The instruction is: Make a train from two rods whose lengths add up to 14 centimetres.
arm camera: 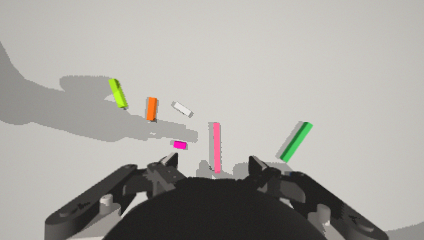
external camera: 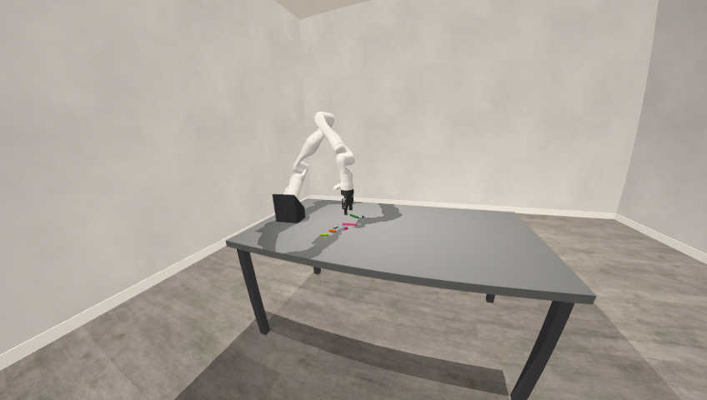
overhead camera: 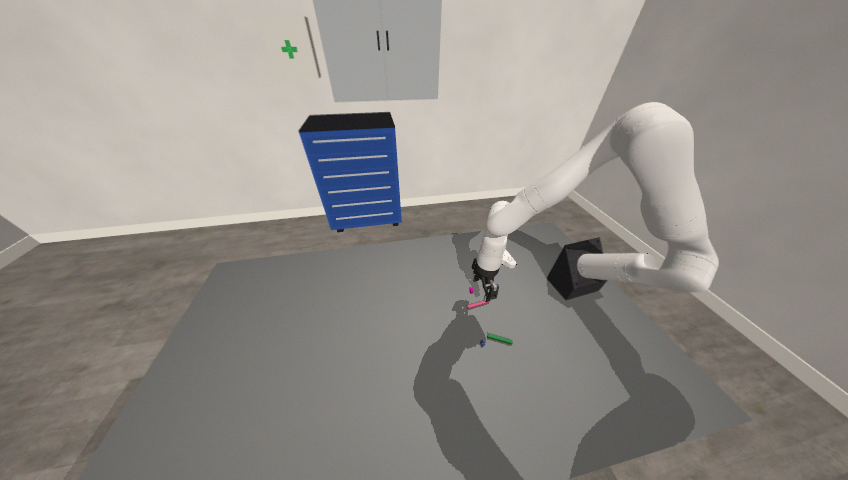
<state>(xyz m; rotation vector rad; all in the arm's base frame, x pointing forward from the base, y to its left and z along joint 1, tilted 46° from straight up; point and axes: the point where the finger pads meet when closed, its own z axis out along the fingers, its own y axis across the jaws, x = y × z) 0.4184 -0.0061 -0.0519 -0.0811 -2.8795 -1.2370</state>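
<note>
Right now the pink rod is 1 cm to the left of my hand and 8 cm below it. From my hand the other things lie so: orange rod 7 cm behind, 11 cm to the right, 8 cm below; grey rod 7 cm behind, 5 cm to the right, 8 cm below; magenta rod 6 cm to the right, 8 cm below.
</note>
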